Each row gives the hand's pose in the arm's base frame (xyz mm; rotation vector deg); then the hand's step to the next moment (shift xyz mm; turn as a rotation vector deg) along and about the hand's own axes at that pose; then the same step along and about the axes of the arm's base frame.
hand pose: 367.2 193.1 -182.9 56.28 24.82 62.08
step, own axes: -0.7 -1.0 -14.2 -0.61 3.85 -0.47
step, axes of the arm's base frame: -10.0 5.7 -8.4 -2.67 0.14 2.88
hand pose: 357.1 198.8 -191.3 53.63 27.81 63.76
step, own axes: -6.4 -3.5 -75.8 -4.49 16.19 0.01
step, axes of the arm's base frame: -57.0 23.2 -44.9 -10.51 -1.92 12.97
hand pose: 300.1 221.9 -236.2 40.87 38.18 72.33
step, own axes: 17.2 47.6 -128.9 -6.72 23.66 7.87
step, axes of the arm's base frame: -126.0 38.2 -43.0 -9.26 -3.81 23.81
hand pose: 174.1 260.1 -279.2 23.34 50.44 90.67
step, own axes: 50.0 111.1 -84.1 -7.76 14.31 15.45
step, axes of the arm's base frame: -145.5 22.5 15.5 2.64 -2.53 22.14
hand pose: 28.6 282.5 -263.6 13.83 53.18 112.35
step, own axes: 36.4 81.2 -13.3 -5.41 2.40 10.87
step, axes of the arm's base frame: -80.6 -0.9 40.0 6.90 0.48 10.26
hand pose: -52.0 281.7 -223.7 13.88 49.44 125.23
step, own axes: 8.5 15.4 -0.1 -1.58 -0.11 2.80
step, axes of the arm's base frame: -15.0 -1.4 9.1 2.33 0.34 2.19
